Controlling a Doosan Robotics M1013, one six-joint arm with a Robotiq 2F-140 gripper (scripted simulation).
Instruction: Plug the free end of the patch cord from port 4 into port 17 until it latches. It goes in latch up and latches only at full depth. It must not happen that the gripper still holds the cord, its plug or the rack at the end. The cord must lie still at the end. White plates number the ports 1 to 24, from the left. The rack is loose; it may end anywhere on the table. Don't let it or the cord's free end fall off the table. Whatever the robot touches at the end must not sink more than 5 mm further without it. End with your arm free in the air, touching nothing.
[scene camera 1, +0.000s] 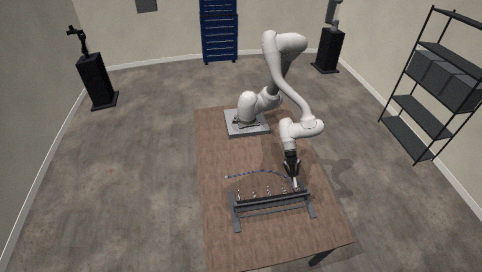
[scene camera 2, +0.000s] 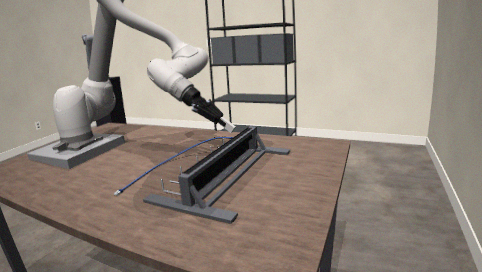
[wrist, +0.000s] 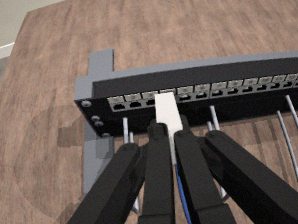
Note:
In view: the gripper (scene camera 2: 233, 130).
The gripper is seen too in the wrist view (wrist: 165, 107).

